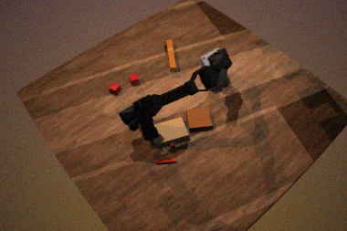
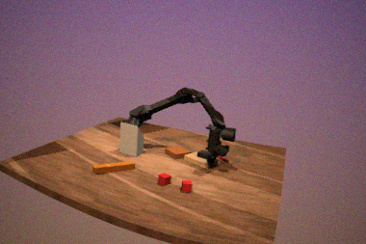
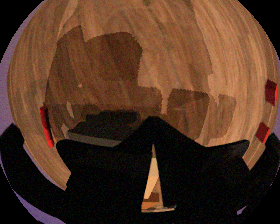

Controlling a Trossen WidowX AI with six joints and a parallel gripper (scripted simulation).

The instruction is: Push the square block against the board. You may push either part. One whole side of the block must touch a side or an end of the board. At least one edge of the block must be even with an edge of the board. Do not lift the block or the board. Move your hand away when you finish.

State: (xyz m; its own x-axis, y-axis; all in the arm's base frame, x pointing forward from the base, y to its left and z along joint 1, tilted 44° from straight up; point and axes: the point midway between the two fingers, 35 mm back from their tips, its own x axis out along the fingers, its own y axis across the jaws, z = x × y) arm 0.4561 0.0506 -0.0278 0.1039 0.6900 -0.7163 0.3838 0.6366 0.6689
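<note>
Right now the tan block is 7 cm to the left of my gripper tip and 7 cm behind it. The rest, counted from my gripper tip: thin red stick 17 cm to the left, 4 cm ahead; then long orange bar 41 cm behind, 29 cm to the right; then orange-brown square block 21 cm behind, 11 cm to the left.
</note>
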